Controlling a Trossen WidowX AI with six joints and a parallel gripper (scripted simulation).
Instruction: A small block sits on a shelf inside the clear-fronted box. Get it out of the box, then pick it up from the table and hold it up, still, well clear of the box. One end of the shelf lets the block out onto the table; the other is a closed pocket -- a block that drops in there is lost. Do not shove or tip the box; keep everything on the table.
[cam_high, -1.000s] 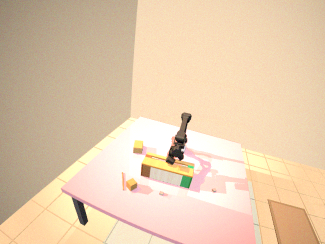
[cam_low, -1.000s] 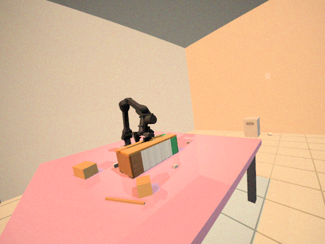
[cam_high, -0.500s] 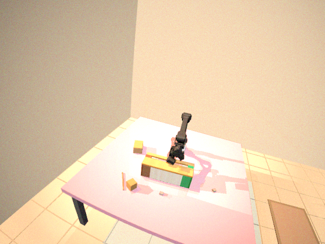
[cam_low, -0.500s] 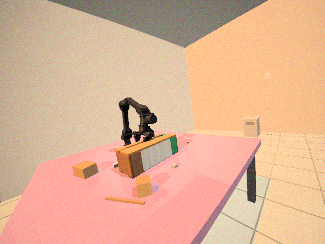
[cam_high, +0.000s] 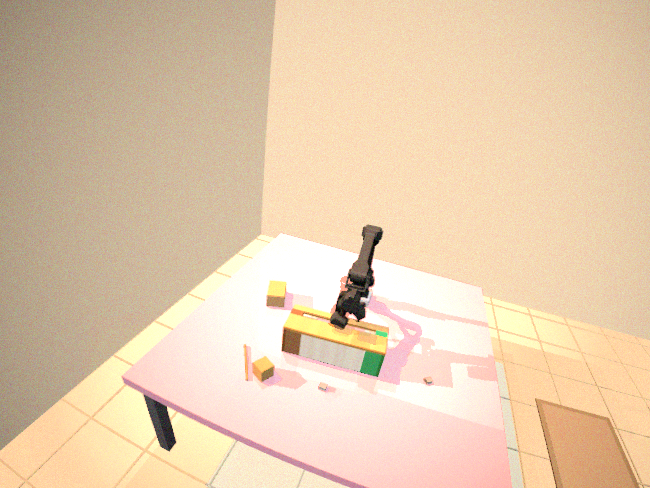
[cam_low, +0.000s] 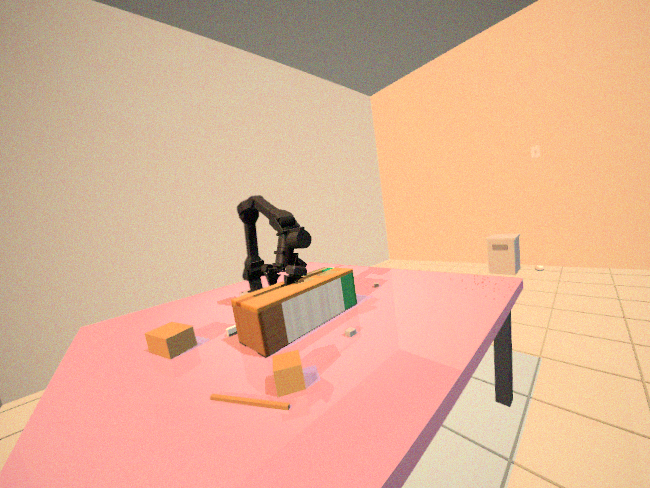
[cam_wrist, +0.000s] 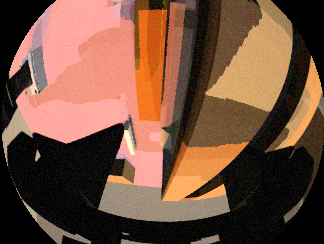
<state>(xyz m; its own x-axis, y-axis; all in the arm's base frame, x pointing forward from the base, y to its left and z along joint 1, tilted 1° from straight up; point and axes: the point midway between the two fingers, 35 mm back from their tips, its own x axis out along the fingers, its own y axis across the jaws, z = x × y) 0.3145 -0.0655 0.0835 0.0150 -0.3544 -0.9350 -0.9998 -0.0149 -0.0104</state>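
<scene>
Right now my gripper tip is 3 cm short of the box, 3 cm to the right of it and 2 cm above it. Also, from my gripper tip: thin orange stick (25 cm ahead, 26 cm to the right, 8 cm below).
</scene>
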